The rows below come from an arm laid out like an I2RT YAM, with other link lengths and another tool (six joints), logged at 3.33 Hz.
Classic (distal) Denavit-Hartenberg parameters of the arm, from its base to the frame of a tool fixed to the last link. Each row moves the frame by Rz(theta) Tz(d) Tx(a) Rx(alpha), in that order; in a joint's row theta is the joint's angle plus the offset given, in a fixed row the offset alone. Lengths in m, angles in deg.
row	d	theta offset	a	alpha
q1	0.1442	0	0.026	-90
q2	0	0	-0.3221	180
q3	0	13.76	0.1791	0
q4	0.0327	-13.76	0.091	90
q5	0.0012	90	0	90
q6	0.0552	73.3	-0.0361	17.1
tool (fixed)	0.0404	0	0	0
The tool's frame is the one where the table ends.
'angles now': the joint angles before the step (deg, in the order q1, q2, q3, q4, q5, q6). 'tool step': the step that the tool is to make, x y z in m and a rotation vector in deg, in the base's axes. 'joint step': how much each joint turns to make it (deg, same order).
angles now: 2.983, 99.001, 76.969, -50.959, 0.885, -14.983
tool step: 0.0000, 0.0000, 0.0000, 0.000, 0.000, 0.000
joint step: 0.000, 0.000, 0.000, 0.000, 0.000, 0.000
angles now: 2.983, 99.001, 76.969, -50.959, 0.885, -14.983
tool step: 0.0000, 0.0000, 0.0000, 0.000, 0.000, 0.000
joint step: 0.000, 0.000, 0.000, 0.000, 0.000, 0.000
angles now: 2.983, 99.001, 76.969, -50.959, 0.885, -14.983
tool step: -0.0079, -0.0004, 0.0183, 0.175, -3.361, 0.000
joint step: 0.003, -3.360, -0.003, 0.008, 0.001, 0.002
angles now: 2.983, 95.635, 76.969, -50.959, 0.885, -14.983
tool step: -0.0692, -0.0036, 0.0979, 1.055, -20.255, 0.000
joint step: 0.002, -20.308, 0.015, -0.041, 0.002, 0.001
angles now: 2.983, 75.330, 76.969, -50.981, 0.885, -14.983
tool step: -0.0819, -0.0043, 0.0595, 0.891, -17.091, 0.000
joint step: -0.022, -17.142, -0.007, -0.021, -0.019, -0.012
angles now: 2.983, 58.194, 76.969, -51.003, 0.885, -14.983
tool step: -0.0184, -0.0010, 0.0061, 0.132, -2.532, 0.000
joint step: -0.037, -3.302, -0.014, -0.752, -0.032, -0.018
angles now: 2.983, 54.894, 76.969, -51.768, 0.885, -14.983
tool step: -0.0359, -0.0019, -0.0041, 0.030, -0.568, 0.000
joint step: -0.059, -5.725, -0.018, -5.138, -0.052, -0.028
